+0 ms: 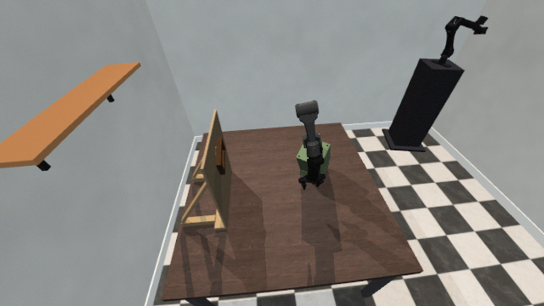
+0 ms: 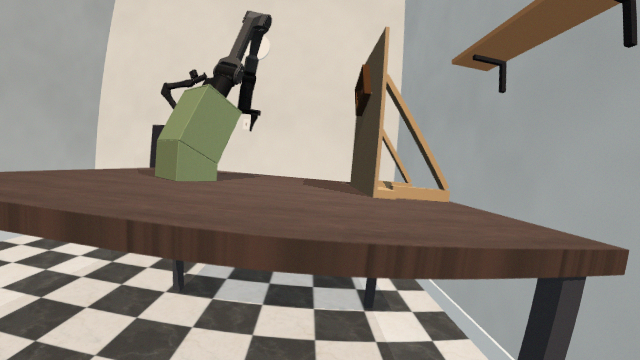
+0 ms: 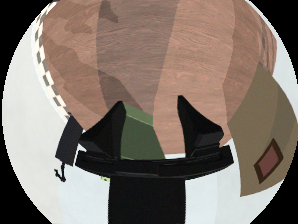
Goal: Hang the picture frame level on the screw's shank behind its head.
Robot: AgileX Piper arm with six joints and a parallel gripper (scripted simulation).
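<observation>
Now: the brown picture frame 500 mm ahead of my hand, 20 mm to the right of it and 170 mm above it.
</observation>
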